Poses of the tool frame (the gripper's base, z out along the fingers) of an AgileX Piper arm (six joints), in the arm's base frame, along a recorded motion.
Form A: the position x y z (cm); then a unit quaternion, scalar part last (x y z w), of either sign.
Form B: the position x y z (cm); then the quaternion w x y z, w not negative. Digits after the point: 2 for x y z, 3 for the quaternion.
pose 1, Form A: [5.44 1.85 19.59 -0.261 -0.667 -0.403 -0.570]
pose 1, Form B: [5.44 1.85 19.59 0.570 0.261 0.667 0.403]
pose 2, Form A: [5.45 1.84 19.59 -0.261 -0.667 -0.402 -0.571]
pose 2, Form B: [5.45 1.84 19.59 0.571 0.261 0.667 0.402]
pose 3, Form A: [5.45 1.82 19.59 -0.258 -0.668 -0.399 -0.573]
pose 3, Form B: [5.45 1.82 19.59 0.573 0.258 0.668 0.399]
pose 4, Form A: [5.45 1.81 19.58 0.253 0.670 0.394 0.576]
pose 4, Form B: [5.45 1.81 19.58 0.576 0.253 0.670 0.394]
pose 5, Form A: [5.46 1.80 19.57 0.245 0.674 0.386 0.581]
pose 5, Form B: [5.46 1.80 19.57 0.581 0.245 0.674 0.386]
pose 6, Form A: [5.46 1.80 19.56 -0.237 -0.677 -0.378 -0.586]
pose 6, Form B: [5.46 1.80 19.56 0.586 0.237 0.677 0.378]
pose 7, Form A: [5.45 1.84 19.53 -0.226 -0.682 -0.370 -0.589]
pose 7, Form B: [5.45 1.84 19.53 0.589 0.226 0.682 0.370]
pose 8, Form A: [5.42 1.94 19.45 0.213 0.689 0.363 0.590]
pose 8, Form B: [5.42 1.94 19.45 0.590 0.213 0.689 0.363]
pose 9, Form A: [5.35 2.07 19.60 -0.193 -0.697 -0.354 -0.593]
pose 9, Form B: [5.35 2.07 19.60 0.593 0.193 0.697 0.354]
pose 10, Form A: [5.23 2.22 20.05 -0.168 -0.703 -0.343 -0.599]
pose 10, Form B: [5.23 2.22 20.05 0.599 0.168 0.703 0.343]
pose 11, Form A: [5.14 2.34 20.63 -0.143 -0.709 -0.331 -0.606]
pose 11, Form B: [5.14 2.34 20.63 0.606 0.143 0.709 0.331]
